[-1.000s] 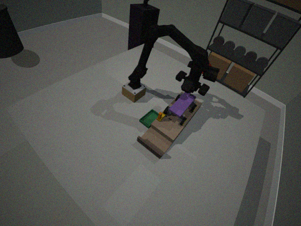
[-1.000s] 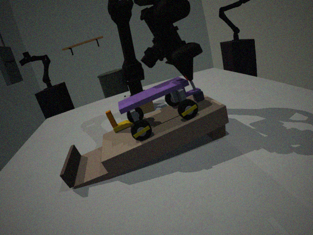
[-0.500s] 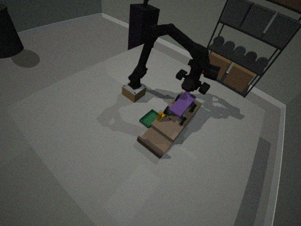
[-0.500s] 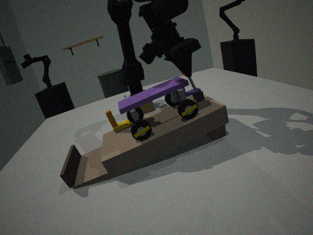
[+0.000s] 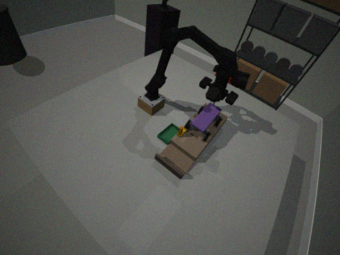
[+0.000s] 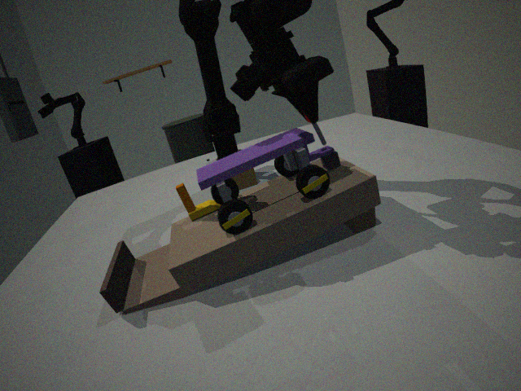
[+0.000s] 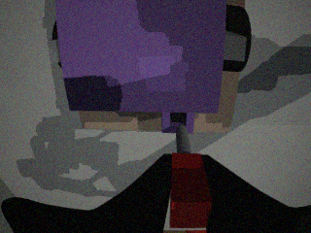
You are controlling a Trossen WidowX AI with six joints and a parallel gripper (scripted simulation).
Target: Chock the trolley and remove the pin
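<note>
My gripper tip is now 240 mm to the left of the green tray, 180 mm above it and 50 mm past it. Round my gripper tip: red-headed stop pin: right at my gripper tip; trolley: 100 mm to the right, 60 mm below, 40 mm ahead; brown ramp: 120 mm below, 110 mm to the right, 40 mm ahead.
</note>
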